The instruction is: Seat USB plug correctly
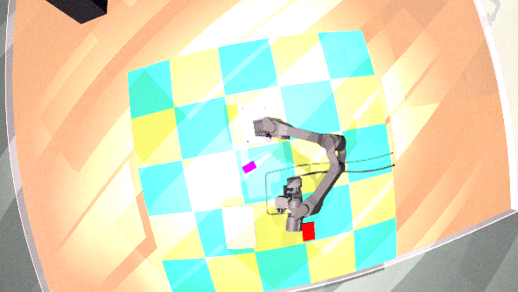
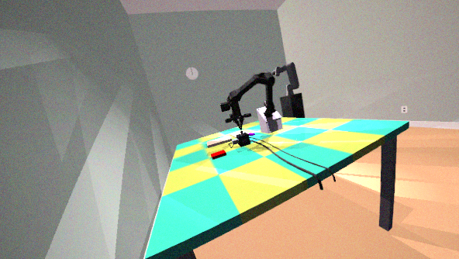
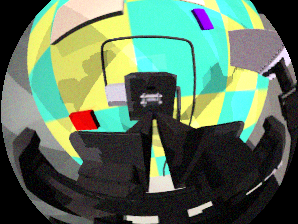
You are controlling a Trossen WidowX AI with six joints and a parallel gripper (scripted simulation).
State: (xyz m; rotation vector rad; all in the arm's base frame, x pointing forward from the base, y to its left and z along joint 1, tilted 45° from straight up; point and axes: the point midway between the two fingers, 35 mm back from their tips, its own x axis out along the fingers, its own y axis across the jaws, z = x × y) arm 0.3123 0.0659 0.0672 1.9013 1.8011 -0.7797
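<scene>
Now: gripper tip 20 mm above the USB plug. Also, from my gripper tip: red block 210 mm ahead, 110 mm below, 50 mm to the left; then magenta piece 170 mm to the right, 150 mm behind, 110 mm below; then long white bar 270 mm to the right, 130 mm ahead, 100 mm below.
</scene>
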